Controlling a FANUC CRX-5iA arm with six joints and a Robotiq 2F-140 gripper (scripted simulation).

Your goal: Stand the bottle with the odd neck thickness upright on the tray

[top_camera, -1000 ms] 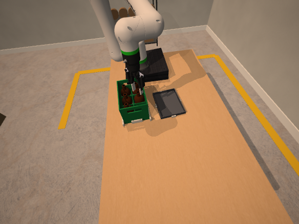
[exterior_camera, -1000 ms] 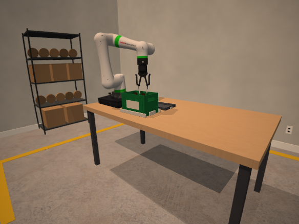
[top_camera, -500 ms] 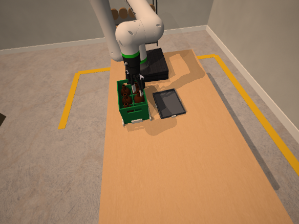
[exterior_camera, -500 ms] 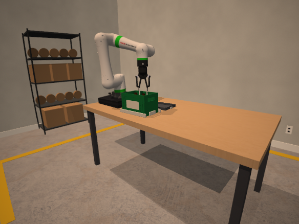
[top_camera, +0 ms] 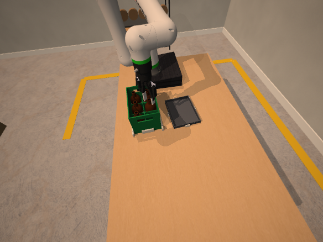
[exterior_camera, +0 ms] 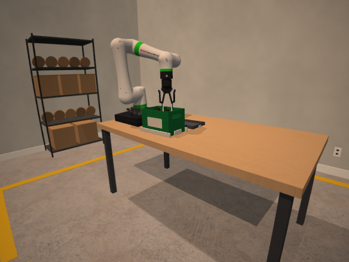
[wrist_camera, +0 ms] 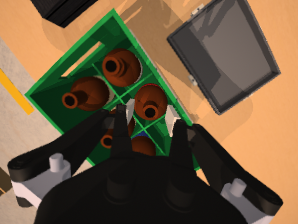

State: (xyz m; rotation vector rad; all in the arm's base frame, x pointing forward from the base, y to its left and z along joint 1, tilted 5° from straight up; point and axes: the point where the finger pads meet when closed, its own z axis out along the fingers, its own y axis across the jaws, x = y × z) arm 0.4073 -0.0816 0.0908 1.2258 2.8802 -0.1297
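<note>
Right now my hand is 90 mm above the green crate and 50 mm to the left of it. From my hand the other things lie so: dark grey tray (220 mm to the left, 160 mm below, 30 mm ahead); glass bottle (90 mm below, 90 mm behind).
</note>
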